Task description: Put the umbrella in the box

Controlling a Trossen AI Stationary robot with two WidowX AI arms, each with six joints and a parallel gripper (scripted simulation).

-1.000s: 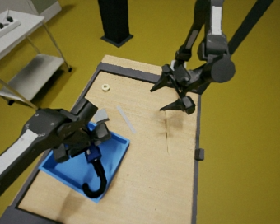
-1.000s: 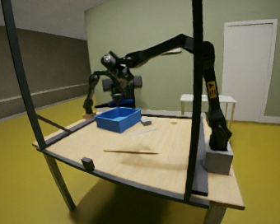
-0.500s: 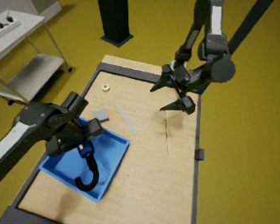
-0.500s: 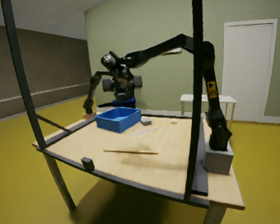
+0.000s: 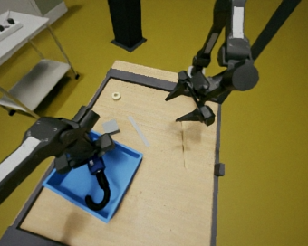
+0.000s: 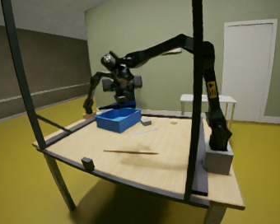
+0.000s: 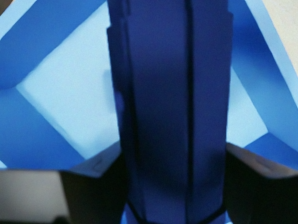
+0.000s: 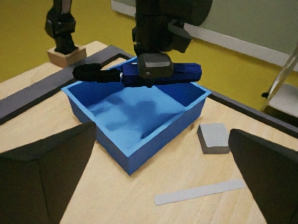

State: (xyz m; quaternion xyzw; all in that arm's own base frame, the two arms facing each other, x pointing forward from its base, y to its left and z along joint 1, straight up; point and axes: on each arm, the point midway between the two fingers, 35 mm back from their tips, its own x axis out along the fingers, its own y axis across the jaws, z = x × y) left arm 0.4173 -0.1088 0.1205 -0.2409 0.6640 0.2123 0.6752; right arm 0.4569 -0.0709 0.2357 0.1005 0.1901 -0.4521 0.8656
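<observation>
Now: the blue storage box 10 mm behind my left hand, 20 mm to the left of it and 120 mm below it. Round my left hand: folded umbrella 10 mm behind, 30 mm to the left, 20 mm below; grey strip 10 mm behind, 240 mm to the right, 170 mm below; grey block 110 mm ahead, 160 mm to the right, 150 mm below.
</observation>
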